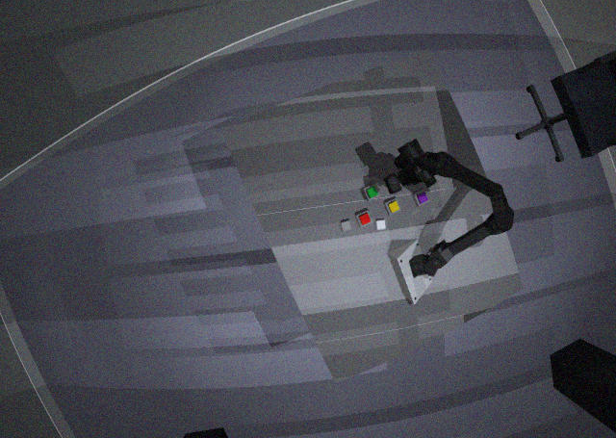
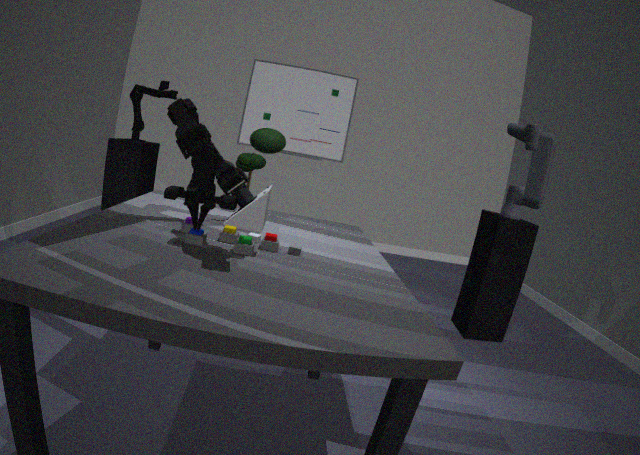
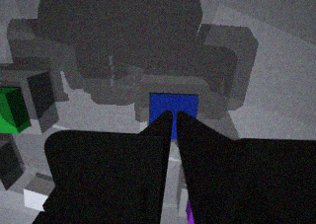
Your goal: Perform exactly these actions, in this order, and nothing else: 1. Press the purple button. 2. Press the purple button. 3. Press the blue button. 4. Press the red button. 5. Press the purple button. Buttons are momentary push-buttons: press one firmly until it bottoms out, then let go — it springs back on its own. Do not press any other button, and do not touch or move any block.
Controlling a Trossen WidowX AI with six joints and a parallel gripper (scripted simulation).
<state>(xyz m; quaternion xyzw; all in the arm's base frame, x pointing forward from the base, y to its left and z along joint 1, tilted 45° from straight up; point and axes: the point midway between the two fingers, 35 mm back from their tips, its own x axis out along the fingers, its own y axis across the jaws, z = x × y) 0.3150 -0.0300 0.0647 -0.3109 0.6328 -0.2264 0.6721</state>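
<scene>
The blue button is 1 cm below my gripper tip. From my gripper tip the other things lie so: green button (1 cm behind, 13 cm to the left); then yellow button (9 cm behind, 7 cm to the left); then purple button (9 cm behind, 5 cm to the right).
</scene>
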